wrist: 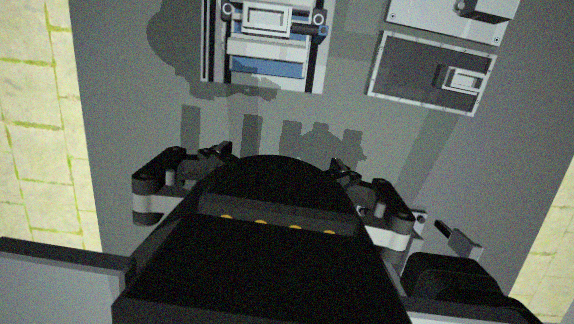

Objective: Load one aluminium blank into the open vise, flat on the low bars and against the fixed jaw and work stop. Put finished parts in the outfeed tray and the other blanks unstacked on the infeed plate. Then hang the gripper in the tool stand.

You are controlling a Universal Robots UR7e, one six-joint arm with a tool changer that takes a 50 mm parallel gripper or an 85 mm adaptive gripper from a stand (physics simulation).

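Places are measured from the arm's base along level axes (x down, y ahead, z right), in millimetres.
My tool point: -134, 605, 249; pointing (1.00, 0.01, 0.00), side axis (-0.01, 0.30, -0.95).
Ahead of a thing's pixels: the offset from my tool point to its top centre, as dx, dy, dz. "pt": to the spot under its first point.
My gripper (281, 160) is open, its two black fingers wide apart with no object between them. The vise @[pt +396, -62, +19] (267, 84) is partly in view at the top centre, beyond the gripper, with blue strips between its rails. A pale block with a rectangular pocket @[+301, -138, +1] (266, 19) is at the vise, beside a dark rod with a blue end. The outfeed tray (422, 104) is at the upper right. A similar pocketed part @[+375, -24, -290] (464, 80) lies at its right side. The infeed plate @[pt +408, -129, -231] (420, 16) is partly in view above the tray, with a grey block @[pt +372, -120, -316] (492, 9) at the frame's top edge.
Grey structure of the tool stand (60, 285) shows at the lower left. A black rounded object @[pt +154, +123, -137] (450, 275) and a small grey bracket @[+186, +146, -178] (462, 244) are at the lower right. Dark shadows fall across the table between the vise and the gripper. Yellow tiled floor shows past both table edges.
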